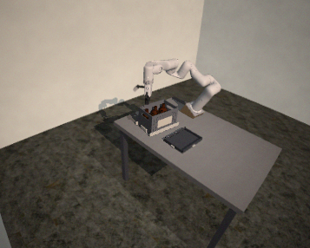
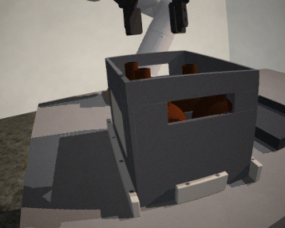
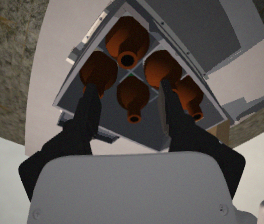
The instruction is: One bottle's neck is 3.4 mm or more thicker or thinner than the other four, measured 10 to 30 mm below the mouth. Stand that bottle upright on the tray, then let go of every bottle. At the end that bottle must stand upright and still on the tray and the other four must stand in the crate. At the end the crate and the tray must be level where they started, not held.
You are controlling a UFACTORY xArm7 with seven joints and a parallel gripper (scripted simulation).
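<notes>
Right now my hand is 80 mm past the dark grey crate, 50 mm to the right of it and 160 mm above it. Also, from my hand: dark flat tray (80 mm behind, 340 mm to the left, 230 mm below); glass bottle (180 mm behind, 20 mm to the left, 150 mm below).
</notes>
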